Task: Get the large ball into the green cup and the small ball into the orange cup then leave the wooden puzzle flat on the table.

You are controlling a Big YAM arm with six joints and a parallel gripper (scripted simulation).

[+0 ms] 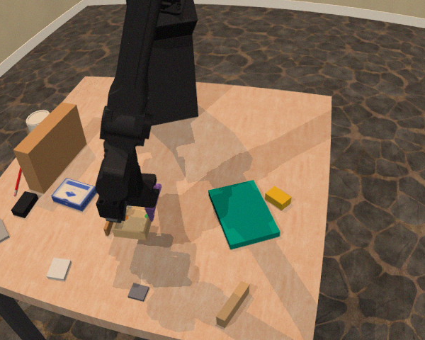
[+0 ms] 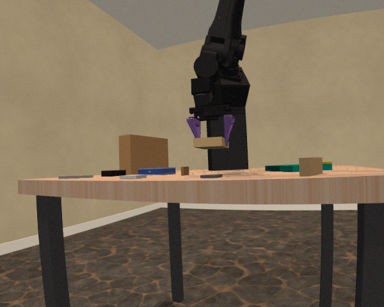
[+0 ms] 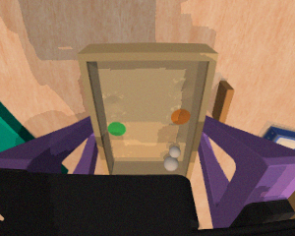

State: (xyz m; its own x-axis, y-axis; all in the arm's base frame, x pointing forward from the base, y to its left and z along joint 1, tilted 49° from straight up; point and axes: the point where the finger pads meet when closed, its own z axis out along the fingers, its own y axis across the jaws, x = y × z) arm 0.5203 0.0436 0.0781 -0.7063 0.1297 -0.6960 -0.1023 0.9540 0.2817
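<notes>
My hand is 1 cm above the wooden puzzle. The rest, counted from my hand: grey tile (13 cm ahead, 8 cm below, 5 cm to the left); then green book (20 cm to the left, 13 cm behind, 7 cm below); then white tile (15 cm to the right, 14 cm ahead, 8 cm below).
</notes>
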